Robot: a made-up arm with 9 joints.
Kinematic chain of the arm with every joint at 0, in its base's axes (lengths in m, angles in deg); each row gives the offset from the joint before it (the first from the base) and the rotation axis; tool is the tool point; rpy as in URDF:
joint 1: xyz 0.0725 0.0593 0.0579 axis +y
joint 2: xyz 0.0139 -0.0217 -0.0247 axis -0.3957 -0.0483 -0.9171
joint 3: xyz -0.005 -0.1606 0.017 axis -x
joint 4: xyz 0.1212 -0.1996 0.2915 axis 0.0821 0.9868 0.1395
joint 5: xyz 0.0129 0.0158 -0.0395 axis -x
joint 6: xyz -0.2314 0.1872 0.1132 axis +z
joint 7: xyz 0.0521 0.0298 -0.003 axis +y
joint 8: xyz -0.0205 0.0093 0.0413 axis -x
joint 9: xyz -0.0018 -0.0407 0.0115 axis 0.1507 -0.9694 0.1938
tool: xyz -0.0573 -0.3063 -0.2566 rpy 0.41 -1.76 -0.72
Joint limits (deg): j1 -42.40..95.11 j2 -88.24..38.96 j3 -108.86..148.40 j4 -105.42..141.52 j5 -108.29..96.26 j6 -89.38..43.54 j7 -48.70..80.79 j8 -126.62..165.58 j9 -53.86..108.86
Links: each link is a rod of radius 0.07 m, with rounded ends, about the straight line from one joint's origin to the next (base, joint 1, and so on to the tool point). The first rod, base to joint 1, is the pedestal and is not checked.
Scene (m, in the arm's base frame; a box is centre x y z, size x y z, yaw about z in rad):
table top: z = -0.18
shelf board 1: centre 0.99 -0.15 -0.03 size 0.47 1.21 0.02 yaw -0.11
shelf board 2: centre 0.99 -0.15 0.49 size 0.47 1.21 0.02 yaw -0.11
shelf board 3: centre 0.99 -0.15 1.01 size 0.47 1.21 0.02 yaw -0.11
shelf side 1: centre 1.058 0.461 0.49 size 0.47 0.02 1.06 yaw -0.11
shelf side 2: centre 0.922 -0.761 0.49 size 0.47 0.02 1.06 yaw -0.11
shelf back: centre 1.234 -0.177 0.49 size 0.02 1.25 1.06 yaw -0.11
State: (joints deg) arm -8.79 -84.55 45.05 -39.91 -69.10 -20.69 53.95 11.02 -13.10
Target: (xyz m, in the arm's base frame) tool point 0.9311 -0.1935 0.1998
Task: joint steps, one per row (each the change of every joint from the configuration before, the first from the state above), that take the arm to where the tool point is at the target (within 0.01 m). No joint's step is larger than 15 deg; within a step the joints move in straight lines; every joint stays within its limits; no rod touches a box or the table.
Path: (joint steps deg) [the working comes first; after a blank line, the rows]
Joints at the target: -7.78 -88.24 11.50 -22.90 -74.17 -9.83 57.82 52.43 -53.86
Straight joint move there: clear.

1: 0.34 -1.23 -11.18 5.67 -1.69 3.62 1.29 13.80 -13.59
2: 0.33 -1.23 -11.18 5.67 -1.69 3.62 1.29 13.81 -13.58
3: 0.34 -1.23 -11.19 5.67 -1.69 3.62 1.29 13.80 -13.59

